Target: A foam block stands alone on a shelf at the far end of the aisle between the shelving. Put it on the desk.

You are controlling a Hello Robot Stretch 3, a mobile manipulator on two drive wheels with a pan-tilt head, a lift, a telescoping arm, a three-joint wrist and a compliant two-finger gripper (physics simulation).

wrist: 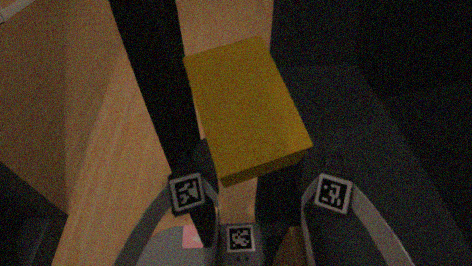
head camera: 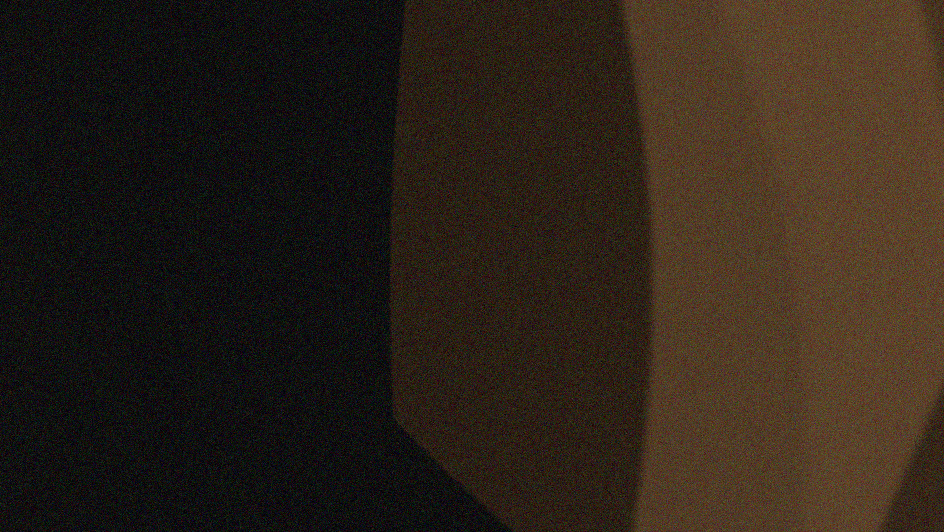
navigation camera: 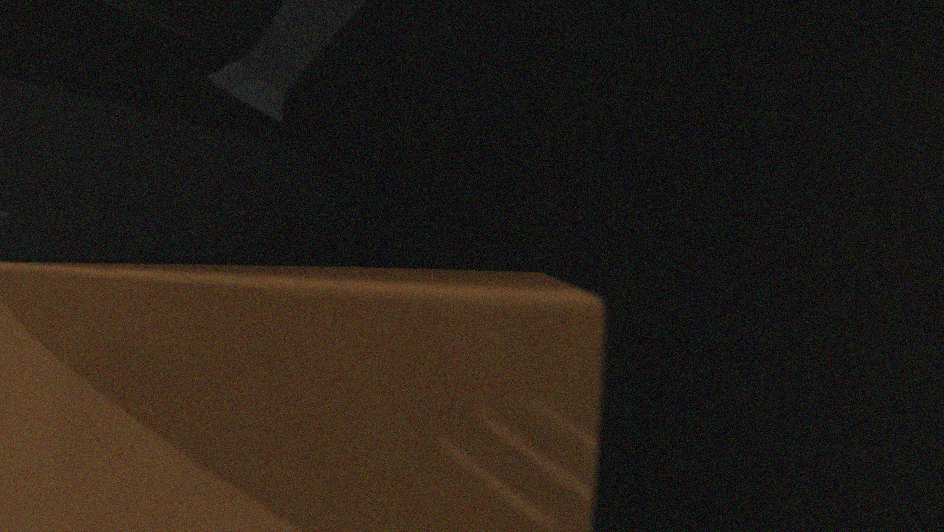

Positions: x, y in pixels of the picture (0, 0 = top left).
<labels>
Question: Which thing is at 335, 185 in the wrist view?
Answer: The gripper.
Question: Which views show the yellow foam block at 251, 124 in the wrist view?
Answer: The wrist view only.
</labels>
